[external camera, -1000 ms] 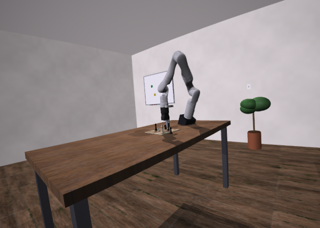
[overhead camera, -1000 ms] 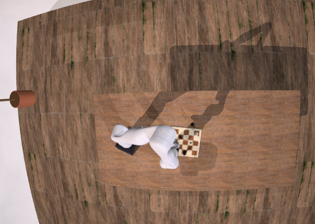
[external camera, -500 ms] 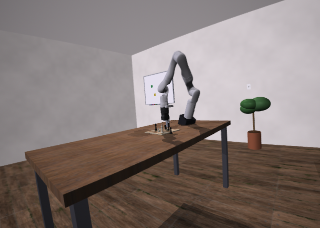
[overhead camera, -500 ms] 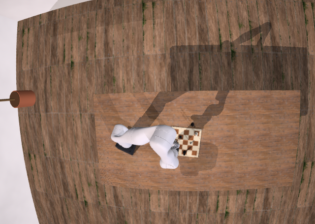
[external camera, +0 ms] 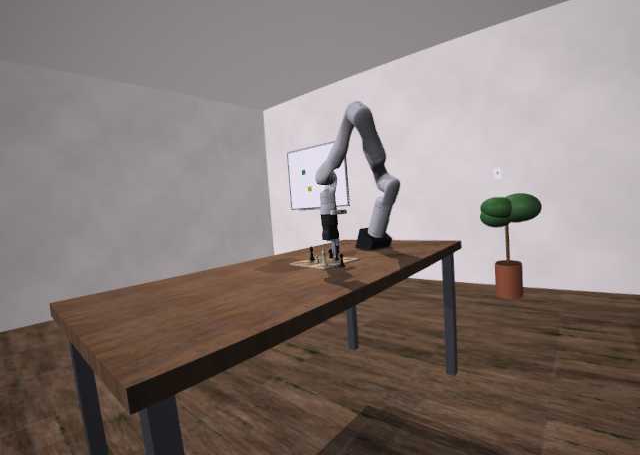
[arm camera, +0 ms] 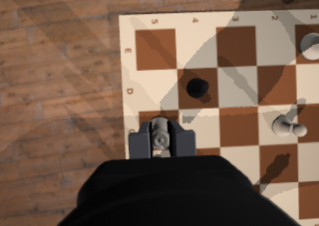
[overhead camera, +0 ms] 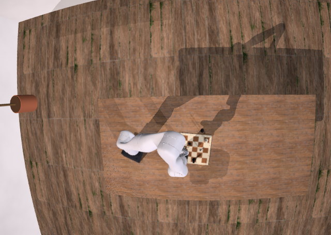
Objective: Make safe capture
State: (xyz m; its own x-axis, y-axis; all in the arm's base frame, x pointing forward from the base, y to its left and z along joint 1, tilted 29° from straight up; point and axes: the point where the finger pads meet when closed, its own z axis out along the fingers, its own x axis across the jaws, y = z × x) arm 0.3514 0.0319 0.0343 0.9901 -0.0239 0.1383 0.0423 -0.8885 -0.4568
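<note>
Right now the black pawn is 3 cm ahead of my hand, 4 cm to the left of it and 3 cm below it. From my hand the other things lie so: chessboard (8 cm ahead, 4 cm below); then white pawn (12 cm ahead, 3 cm below); then tall black piece (8 cm ahead, 7 cm to the right, 1 cm below).
</note>
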